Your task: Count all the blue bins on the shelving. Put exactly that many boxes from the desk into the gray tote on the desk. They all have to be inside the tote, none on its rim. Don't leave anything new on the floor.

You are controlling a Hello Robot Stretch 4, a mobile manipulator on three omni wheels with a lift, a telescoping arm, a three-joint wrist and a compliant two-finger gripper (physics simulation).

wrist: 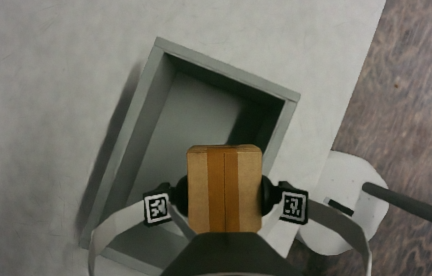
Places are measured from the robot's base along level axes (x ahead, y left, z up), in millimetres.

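Where they show: hand, tool point: (224,192).
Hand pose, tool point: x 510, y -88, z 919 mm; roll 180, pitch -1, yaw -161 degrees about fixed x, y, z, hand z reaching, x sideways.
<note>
Things, the pixels of their centre, and the offset from my tool point. Level surfaces: height alone.
- brown cardboard box, body centre: (224,196) 2 mm back, 5 mm left, 4 mm down
- gray tote, body centre: (190,166) 44 mm ahead, 18 mm left, 167 mm down
- desk, surface height: 227 mm down
- dark wood-patterned floor, surface height: 947 mm down
My gripper (224,195) is shut on a brown cardboard box (224,187) with an orange tape stripe, one dark fingertip pressed on each side of it. The box is held above the gray tote (135,107), over its lower right part in the wrist view. The tote stands turned at an angle on the desk (50,100). The part of the tote's inside that shows holds no box; the rest is hidden behind the held box and the gripper. The blue bins and the shelving do not show in the wrist view.
The desk's edge runs diagonally down the right side. Beyond it lies a dark wood-patterned floor (400,100). A white rounded base (320,235) with a dark rod (400,200) is at the lower right, beside the desk edge.
</note>
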